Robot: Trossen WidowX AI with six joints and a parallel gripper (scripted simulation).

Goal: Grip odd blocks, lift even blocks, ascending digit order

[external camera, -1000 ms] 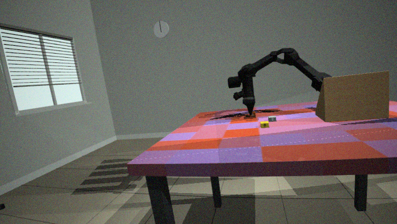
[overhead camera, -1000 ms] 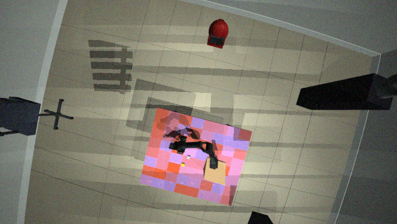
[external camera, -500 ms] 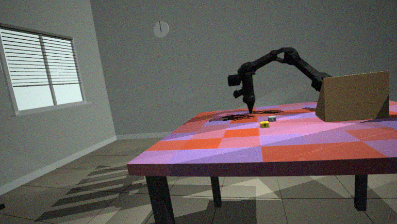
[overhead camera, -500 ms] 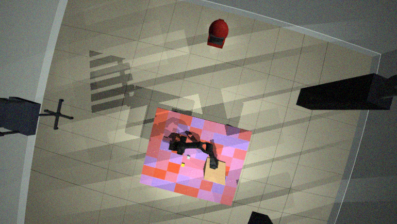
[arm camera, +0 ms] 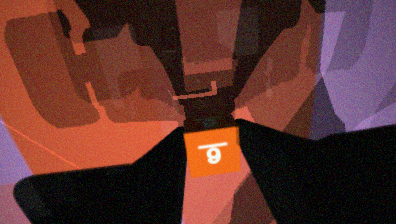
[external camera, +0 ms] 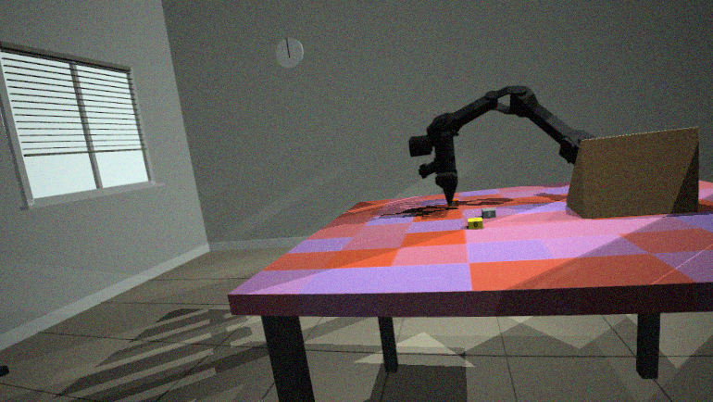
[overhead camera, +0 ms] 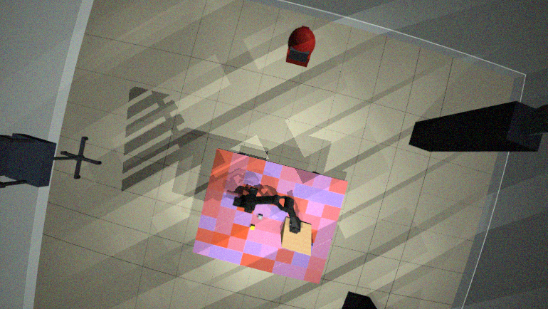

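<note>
Now: gripper tip 7 cm past the yellow block, 24 cm to the right of it and 1 cm above it. The rest, counted from my gripper tip: grey block: 11 cm behind, 14 cm to the left, 1 cm below; orange block: 1 cm behind.
</note>
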